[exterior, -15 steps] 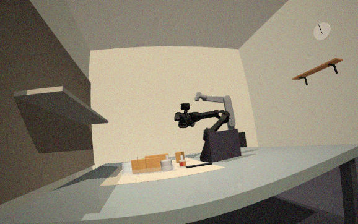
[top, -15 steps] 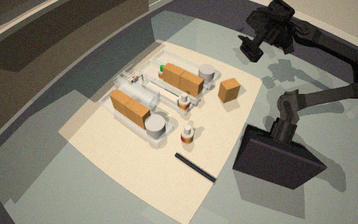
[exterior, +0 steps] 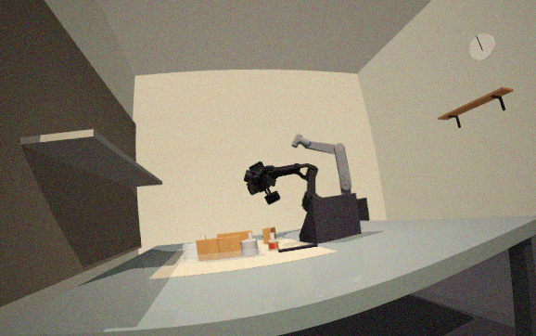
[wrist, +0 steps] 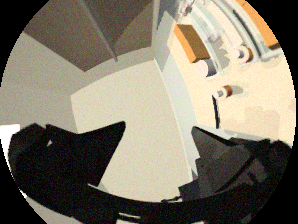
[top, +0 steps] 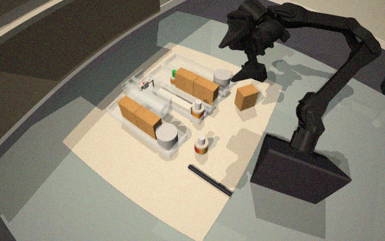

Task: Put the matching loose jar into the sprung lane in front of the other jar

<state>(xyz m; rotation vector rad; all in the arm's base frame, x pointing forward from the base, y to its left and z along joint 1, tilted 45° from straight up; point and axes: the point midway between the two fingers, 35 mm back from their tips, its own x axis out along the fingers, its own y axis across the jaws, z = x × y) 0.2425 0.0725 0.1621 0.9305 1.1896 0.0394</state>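
My gripper tip is now 4 cm past the black bar, 16 cm to the right of it and 25 cm above it. The rest, counted from my gripper tip: orange box: 5 cm behind, 14 cm to the right, 22 cm below; then translucent lane rack: 22 cm ahead, 4 cm to the right, 24 cm below.
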